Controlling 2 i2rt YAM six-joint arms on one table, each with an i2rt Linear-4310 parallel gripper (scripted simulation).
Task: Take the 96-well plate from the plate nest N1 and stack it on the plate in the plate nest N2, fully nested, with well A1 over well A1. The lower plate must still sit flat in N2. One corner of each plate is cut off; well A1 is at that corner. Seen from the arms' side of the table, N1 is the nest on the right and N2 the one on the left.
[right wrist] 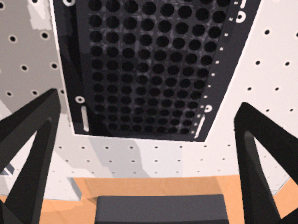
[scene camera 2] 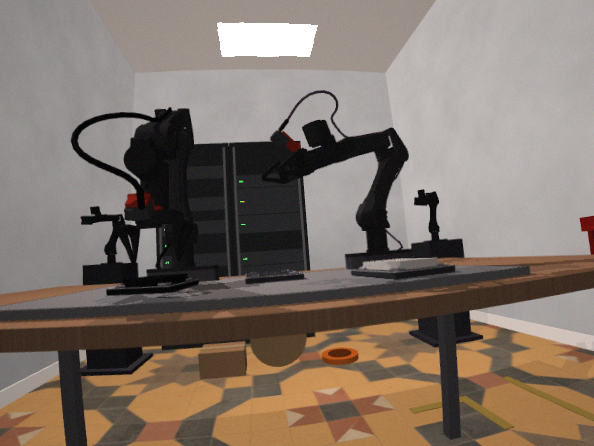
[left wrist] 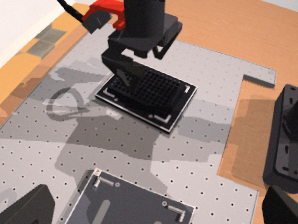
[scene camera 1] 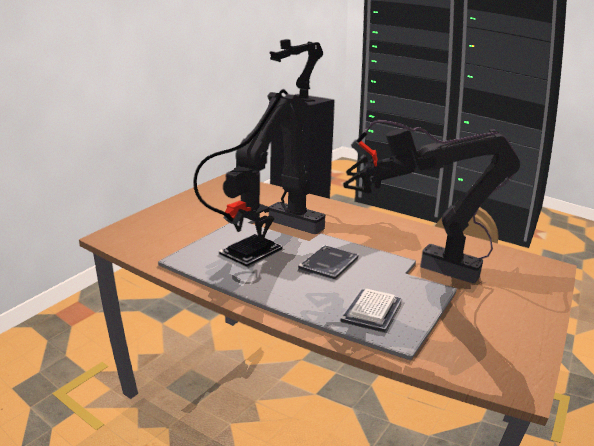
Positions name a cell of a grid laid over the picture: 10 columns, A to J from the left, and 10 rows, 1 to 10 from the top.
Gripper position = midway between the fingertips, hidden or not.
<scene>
my left gripper: scene camera 2 E4; left wrist F9; scene camera 1 F5; not seen in the right wrist view (out of frame)
my right gripper: right wrist F5; scene camera 2 C6; left wrist E4; scene camera 1 E6
</scene>
